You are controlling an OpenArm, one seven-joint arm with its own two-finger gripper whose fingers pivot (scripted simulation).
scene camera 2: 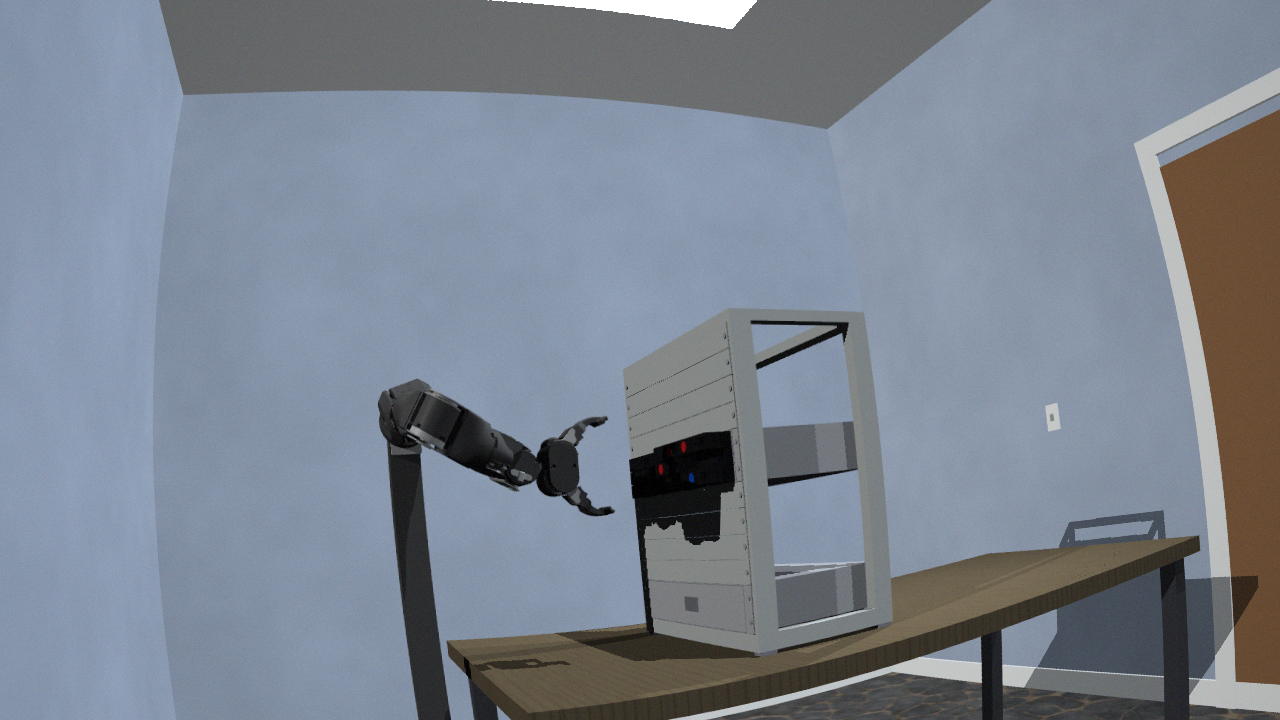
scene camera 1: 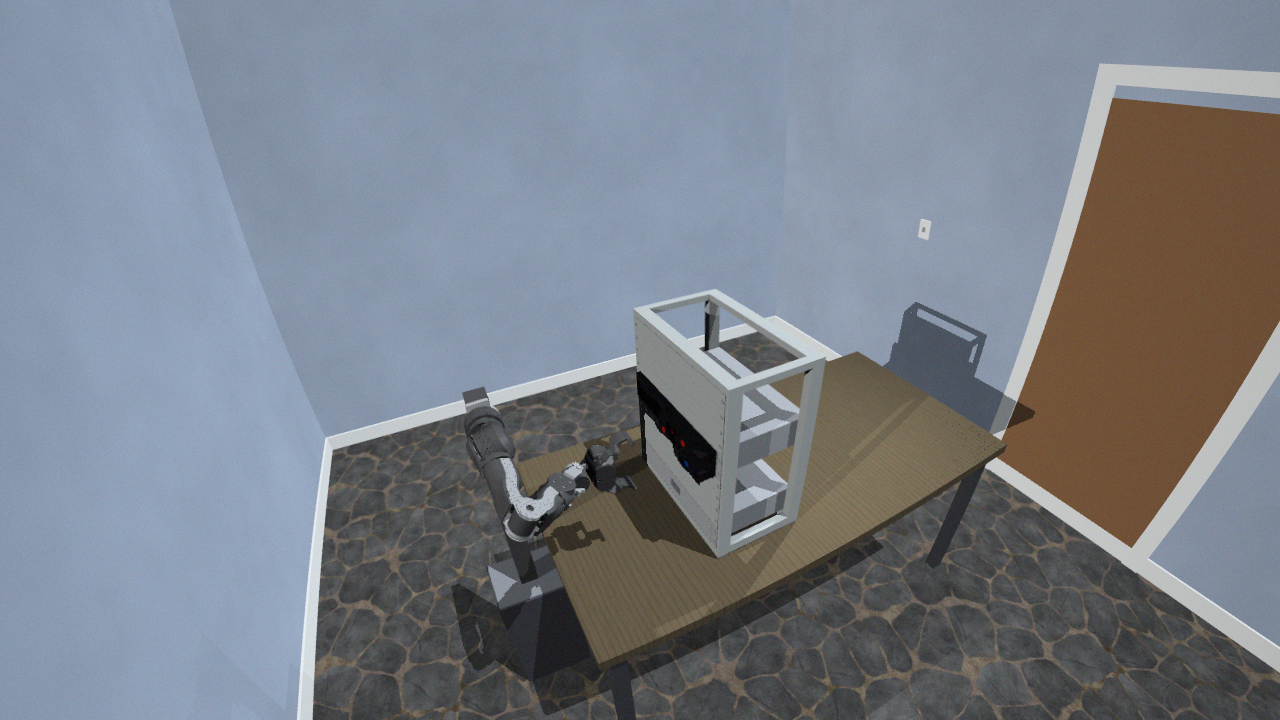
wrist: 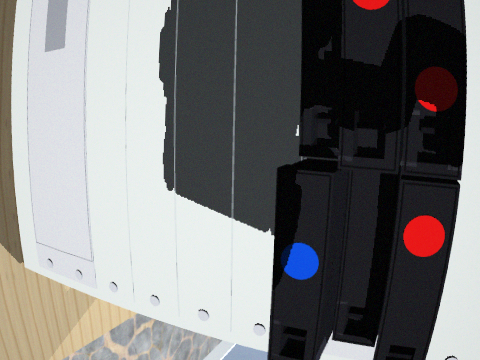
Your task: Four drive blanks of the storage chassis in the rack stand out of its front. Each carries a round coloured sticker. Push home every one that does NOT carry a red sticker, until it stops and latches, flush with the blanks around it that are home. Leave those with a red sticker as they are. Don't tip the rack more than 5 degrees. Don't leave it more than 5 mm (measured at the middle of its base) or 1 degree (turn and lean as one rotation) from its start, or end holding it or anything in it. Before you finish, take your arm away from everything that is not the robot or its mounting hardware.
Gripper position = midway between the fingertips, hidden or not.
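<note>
I can see my gripper (scene camera 2: 606, 466), and scene camera 1 lets me see it as well, my own gripper (scene camera 1: 631, 460).
</note>
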